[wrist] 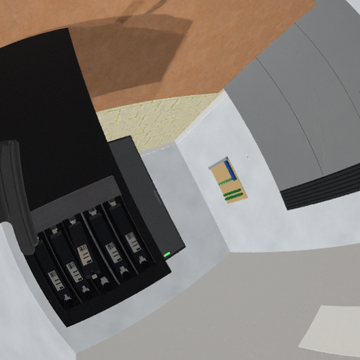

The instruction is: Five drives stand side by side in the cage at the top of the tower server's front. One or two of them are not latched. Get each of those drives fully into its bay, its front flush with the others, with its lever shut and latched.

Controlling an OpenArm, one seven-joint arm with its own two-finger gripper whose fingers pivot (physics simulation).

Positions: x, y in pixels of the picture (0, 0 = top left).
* drive lever: 86, 259
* black tower server: 62, 148
